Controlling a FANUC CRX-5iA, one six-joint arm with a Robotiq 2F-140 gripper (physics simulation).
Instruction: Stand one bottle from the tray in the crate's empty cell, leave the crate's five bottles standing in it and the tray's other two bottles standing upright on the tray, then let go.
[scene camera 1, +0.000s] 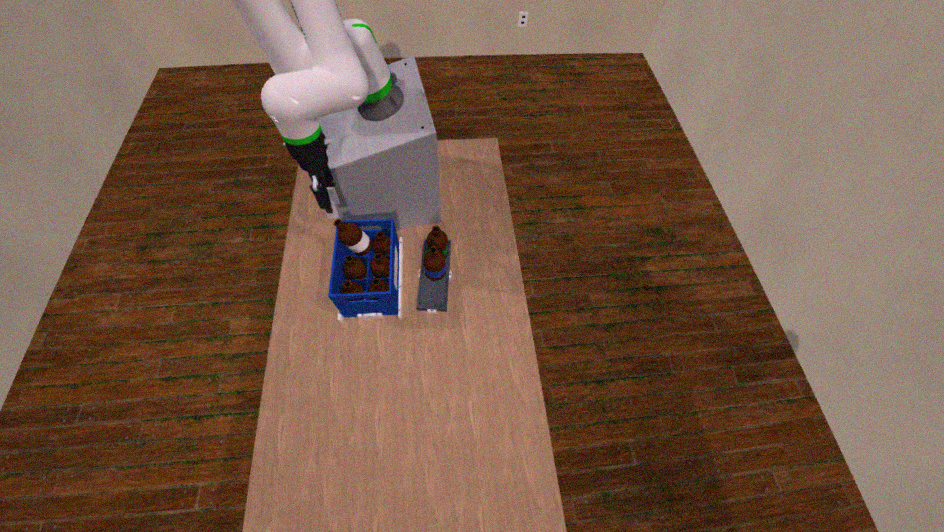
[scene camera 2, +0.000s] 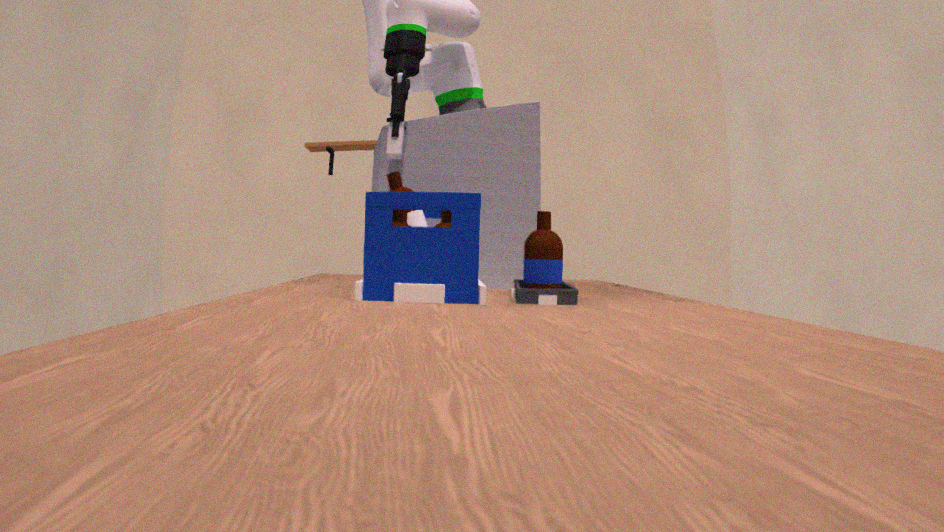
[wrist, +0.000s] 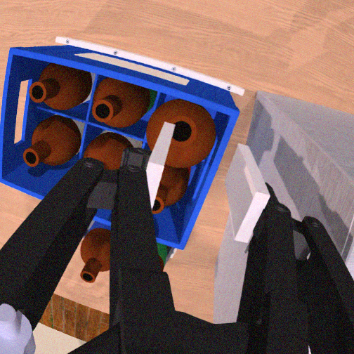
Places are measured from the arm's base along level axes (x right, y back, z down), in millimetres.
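Pixels of known places: gripper, fingertip midpoint: (scene camera 1: 334, 210) (scene camera 2: 394, 156); arm's base at its link origin: (scene camera 1: 381, 103).
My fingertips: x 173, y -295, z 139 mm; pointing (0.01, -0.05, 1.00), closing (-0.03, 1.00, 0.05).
Observation:
For each thing: its top centre in the pictures, then the offset to it from my fingertips. "spot": a spot on its surface instead. Level surfaces: height alone.
- brown bottle with a white label, top centre: (scene camera 2: 404, 171) (scene camera 1: 344, 221) dx -24, dy -20, dz +34 mm
- blue crate at its top centre: (scene camera 2: 425, 198) (scene camera 1: 362, 255) dx -64, dy -111, dz +97 mm
- green label at a spot on its surface: (scene camera 1: 436, 237) spot: dx -303, dy -43, dz +143 mm
- dark tray at its top centre: (scene camera 2: 542, 283) (scene camera 1: 434, 272) dx -284, dy -120, dz +247 mm
- wooden table at its surface level: dz +272 mm
A brown bottle with a white label (scene camera 1: 351, 235) (scene camera 2: 395, 181) (wrist: 162, 111) leans in the back-left cell of the blue crate (scene camera 1: 368, 305) (scene camera 2: 423, 261) (wrist: 212, 96), its neck above the rim, tilted toward the left and back. Several other brown bottles (scene camera 1: 380, 266) (wrist: 122, 102) stand in the other cells. My gripper (scene camera 1: 333, 203) (scene camera 2: 394, 148) (wrist: 200, 152) is partly open and empty, just above and behind the leaning bottle's neck. Two bottles, one with a blue label (scene camera 1: 434, 261) (scene camera 2: 543, 247) and one with a green label (scene camera 1: 436, 237) (wrist: 161, 254), stand upright on the dark tray (scene camera 1: 432, 294) (scene camera 2: 522, 295).
The grey robot pedestal (scene camera 1: 390, 185) (scene camera 2: 472, 178) stands close behind the crate, on the wooden table (scene camera 1: 396, 422) (scene camera 2: 436, 409). White strips (scene camera 1: 400, 280) (wrist: 150, 62) run along the crate's base. The tray lies right of the crate in scene camera 1.

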